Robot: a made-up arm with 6 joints.
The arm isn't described. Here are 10 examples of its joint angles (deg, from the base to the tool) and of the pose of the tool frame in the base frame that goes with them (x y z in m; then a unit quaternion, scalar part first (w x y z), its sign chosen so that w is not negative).
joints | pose
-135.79 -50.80 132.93 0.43 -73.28 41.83 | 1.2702 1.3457 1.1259 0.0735 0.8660 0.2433 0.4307
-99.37 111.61 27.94 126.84 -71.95 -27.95 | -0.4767 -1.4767 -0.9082 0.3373 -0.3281 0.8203 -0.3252
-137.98 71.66 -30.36 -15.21 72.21 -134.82 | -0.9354 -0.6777 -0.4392 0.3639 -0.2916 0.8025 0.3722
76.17 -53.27 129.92 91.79 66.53 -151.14 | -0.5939 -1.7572 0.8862 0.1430 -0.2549 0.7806 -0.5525
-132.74 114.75 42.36 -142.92 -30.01 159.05 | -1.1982 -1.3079 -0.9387 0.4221 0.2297 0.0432 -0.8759
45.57 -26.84 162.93 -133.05 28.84 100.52 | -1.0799 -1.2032 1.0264 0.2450 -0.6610 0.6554 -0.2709
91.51 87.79 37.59 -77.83 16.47 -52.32 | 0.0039 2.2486 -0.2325 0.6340 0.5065 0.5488 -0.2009
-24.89 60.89 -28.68 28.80 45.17 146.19 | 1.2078 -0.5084 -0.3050 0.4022 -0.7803 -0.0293 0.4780
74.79 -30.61 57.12 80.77 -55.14 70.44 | 0.0915 -0.4481 2.8925 0.7393 -0.4896 -0.4326 -0.1631
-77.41 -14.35 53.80 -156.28 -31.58 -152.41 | 0.0389 -0.1199 3.0684 0.2374 -0.7135 -0.5255 -0.3981
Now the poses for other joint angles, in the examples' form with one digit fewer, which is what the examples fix.
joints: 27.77 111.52 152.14 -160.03 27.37 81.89
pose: 1.786 0.903 1.514 0.655 0.756 -0.017 -0.005
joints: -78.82 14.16 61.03 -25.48 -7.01 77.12
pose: 0.207 -1.216 2.816 0.538 -0.563 -0.214 -0.589
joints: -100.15 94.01 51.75 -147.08 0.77 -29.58
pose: -0.448 -2.288 -0.153 0.475 -0.594 0.601 0.247
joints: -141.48 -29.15 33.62 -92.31 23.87 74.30
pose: -0.256 -0.019 2.912 0.056 -0.479 -0.553 -0.680
